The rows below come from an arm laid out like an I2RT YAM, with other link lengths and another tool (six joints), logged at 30 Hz.
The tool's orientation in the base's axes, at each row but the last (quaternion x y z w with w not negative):
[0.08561, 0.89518, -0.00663, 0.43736]
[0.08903, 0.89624, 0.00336, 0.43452]
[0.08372, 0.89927, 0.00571, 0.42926]
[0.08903, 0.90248, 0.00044, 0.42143]
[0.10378, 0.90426, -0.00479, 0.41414]
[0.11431, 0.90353, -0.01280, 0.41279]
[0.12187, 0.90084, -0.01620, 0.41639]
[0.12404, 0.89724, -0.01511, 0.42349]
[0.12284, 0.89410, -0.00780, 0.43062]
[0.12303, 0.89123, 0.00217, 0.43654]
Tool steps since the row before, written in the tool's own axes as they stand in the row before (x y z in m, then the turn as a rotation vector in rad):
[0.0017, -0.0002, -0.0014, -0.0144, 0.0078, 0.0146]
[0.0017, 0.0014, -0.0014, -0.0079, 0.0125, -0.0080]
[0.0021, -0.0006, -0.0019, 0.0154, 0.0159, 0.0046]
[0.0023, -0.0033, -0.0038, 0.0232, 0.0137, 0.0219]
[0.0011, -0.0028, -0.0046, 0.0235, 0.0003, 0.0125]
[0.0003, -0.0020, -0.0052, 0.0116, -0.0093, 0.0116]
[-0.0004, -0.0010, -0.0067, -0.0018, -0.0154, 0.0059]
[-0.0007, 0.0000, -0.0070, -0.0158, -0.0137, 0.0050]
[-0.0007, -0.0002, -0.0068, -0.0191, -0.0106, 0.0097]
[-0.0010, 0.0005, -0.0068, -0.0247, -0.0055, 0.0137]
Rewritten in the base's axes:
[-0.0022, 0.0002, -0.0005, 0.0213, 0.0043, 0.0028]
[-0.0019, 0.0018, -0.0003, 0.0005, 0.0116, 0.0122]
[-0.0029, -0.0001, -0.0005, -0.0036, 0.0178, -0.0135]
[-0.0049, -0.0026, 0.0005, 0.0043, 0.0156, -0.0307]
[-0.0047, -0.0021, 0.0020, -0.0055, 0.0034, -0.0258]
[-0.0045, -0.0013, 0.0031, -0.0007, -0.0081, -0.0170]
[-0.0050, -0.0002, 0.0046, 0.0019, -0.0161, -0.0036]
[-0.0049, 0.0008, 0.0050, 0.0102, -0.0172, 0.0078]
[-0.0048, 0.0005, 0.0048, 0.0165, -0.0155, 0.0077]
[-0.0046, 0.0010, 0.0050, 0.0240, -0.0122, 0.0101]

